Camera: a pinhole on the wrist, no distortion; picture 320 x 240 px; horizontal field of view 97.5 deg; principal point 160.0 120.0 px. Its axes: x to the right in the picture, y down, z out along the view. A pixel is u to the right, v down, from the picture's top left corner.
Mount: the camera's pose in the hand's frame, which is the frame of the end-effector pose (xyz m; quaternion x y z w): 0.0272 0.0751 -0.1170 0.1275 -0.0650 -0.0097 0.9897
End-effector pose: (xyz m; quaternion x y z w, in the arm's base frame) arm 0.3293 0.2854 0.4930 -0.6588 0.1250 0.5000 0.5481
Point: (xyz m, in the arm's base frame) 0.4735 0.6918 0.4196
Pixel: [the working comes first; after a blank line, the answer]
In the camera's frame: 0.3103 -0.1776 0.4010

269 58
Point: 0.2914 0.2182 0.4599
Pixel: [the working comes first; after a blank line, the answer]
In the camera's frame: -0.0342 0.0158 0.0801

100 148
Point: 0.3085 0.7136 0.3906
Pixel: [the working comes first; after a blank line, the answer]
In the camera's frame: 0.2731 -0.0292 0.4726

241 111
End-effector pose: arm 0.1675 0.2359 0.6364 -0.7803 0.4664 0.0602 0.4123
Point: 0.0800 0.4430 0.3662
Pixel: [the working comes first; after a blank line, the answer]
In the camera's frame: -0.0381 0.2061 0.3810

146 196
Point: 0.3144 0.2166 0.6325
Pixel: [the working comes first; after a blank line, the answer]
In the camera's frame: 0.0944 -0.1388 0.1794

234 11
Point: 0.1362 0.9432 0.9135
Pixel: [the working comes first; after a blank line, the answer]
In the camera's frame: -0.5847 -0.2552 0.5843

20 59
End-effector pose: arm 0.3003 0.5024 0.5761 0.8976 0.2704 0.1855 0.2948
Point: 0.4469 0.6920 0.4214
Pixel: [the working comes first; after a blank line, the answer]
In the camera's frame: 0.2095 -0.1807 0.2549

275 21
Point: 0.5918 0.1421 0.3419
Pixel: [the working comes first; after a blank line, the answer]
In the camera's frame: 0.0172 0.2779 0.5420

164 192
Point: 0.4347 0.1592 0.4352
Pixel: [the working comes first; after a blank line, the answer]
In the camera's frame: -0.0981 0.2266 0.4087

126 198
